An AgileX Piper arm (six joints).
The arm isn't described. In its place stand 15 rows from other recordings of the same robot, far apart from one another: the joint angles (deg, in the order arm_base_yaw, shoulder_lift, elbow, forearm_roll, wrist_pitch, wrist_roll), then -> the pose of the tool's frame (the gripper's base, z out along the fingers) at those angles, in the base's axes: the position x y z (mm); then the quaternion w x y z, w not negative.
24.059, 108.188, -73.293, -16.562, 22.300, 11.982 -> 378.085 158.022 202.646 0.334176 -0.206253 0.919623 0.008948
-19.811, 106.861, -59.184, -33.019, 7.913, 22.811 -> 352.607 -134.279 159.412 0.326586 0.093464 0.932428 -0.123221
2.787, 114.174, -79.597, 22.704, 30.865, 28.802 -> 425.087 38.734 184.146 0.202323 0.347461 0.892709 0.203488
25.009, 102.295, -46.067, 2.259, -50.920, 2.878 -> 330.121 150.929 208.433 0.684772 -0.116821 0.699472 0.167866
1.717, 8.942, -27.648, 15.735, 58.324, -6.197 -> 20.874 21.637 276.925 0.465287 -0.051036 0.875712 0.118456
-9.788, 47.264, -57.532, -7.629, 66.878, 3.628 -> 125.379 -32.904 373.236 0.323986 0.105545 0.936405 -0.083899
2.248, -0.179, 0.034, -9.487, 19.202, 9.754 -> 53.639 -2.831 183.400 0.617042 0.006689 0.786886 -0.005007
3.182, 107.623, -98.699, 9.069, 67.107, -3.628 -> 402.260 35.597 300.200 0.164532 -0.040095 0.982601 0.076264
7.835, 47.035, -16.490, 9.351, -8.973, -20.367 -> 157.470 19.341 241.534 0.596388 -0.124687 0.792482 -0.027316
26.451, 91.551, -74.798, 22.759, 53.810, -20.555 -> 287.294 174.667 297.433 0.197903 -0.308587 0.910624 0.190716
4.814, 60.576, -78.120, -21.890, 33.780, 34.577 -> 206.781 -1.516 490.004 0.647725 0.141741 0.747565 0.038845
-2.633, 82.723, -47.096, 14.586, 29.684, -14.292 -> 275.536 -1.310 221.371 0.264427 -0.007352 0.963046 0.050656
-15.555, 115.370, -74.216, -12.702, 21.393, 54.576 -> 403.259 -119.827 155.291 0.284296 0.476528 0.831414 0.029099
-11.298, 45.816, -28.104, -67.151, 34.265, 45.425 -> 137.147 -75.547 282.717 0.426214 0.094496 0.829853 -0.347500
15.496, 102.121, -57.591, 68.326, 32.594, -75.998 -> 327.077 137.955 185.578 0.298597 -0.292123 0.871508 0.256864
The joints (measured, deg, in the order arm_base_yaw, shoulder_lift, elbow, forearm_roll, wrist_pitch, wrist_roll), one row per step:
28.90, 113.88, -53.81, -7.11, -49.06, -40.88
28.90, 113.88, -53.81, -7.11, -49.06, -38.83
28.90, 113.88, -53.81, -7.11, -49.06, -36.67
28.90, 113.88, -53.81, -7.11, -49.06, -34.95
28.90, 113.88, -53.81, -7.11, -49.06, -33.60
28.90, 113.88, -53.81, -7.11, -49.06, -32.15
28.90, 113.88, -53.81, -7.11, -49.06, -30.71
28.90, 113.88, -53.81, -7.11, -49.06, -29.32
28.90, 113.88, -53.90, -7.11, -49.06, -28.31
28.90, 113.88, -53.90, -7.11, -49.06, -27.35
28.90, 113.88, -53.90, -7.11, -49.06, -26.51
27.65, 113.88, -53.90, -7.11, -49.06, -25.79
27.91, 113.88, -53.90, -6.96, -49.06, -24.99
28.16, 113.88, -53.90, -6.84, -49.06, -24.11
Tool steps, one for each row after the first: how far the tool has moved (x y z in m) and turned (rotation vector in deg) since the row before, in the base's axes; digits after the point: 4 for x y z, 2 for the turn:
0.0000, 0.0000, 0.0000, 1.68, 1.15, -0.22
0.0000, 0.0000, 0.0000, 1.77, 1.21, -0.23
0.0000, 0.0000, 0.0000, 1.41, 0.96, -0.19
0.0000, 0.0000, 0.0000, 1.11, 0.76, -0.15
0.0000, 0.0000, 0.0000, 1.19, 0.81, -0.16
0.0000, 0.0000, 0.0000, 1.18, 0.81, -0.16
0.0000, 0.0000, 0.0000, 1.14, 0.78, -0.15
0.0003, 0.0002, 0.0004, 0.87, 0.49, -0.11
0.0000, 0.0000, 0.0000, 0.79, 0.54, -0.10
0.0000, 0.0000, 0.0000, 0.69, 0.47, -0.09
0.0043, -0.0076, 0.0000, 0.60, 0.40, -1.33
-0.0008, 0.0014, 0.0000, 0.74, 0.47, 0.05
-0.0008, 0.0014, 0.0000, 0.79, 0.51, 0.06

